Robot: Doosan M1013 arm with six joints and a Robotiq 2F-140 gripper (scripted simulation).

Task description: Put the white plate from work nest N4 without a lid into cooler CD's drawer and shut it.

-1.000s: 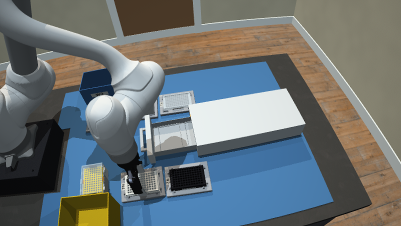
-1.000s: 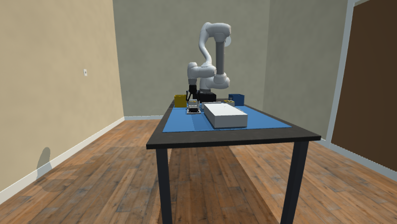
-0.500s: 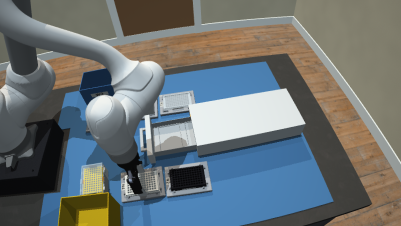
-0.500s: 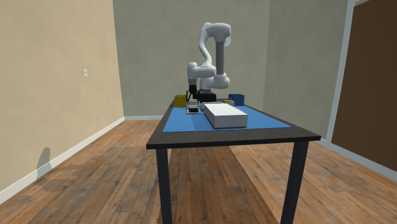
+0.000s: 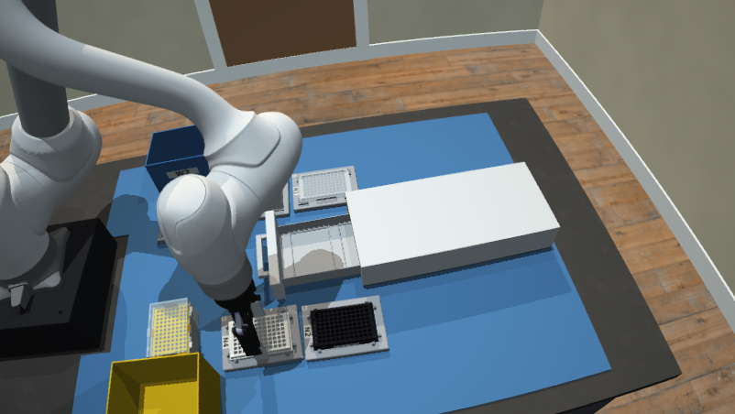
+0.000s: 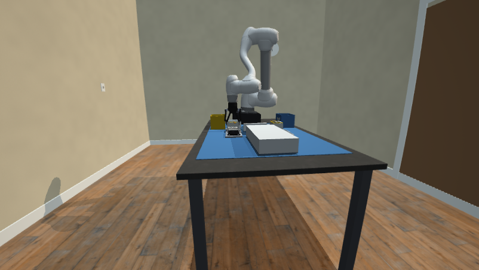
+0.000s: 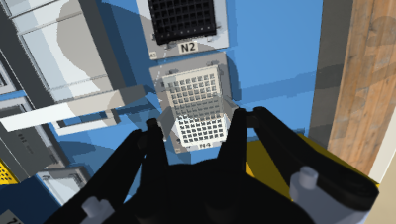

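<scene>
My hand is 2 cm above the white plate. The rest, counted from my hand: yellow bin: 20 cm behind, 9 cm to the right; tip box: 17 cm behind, 6 cm to the left; black plate: 16 cm ahead, 4 cm to the right, 2 cm below.
</scene>
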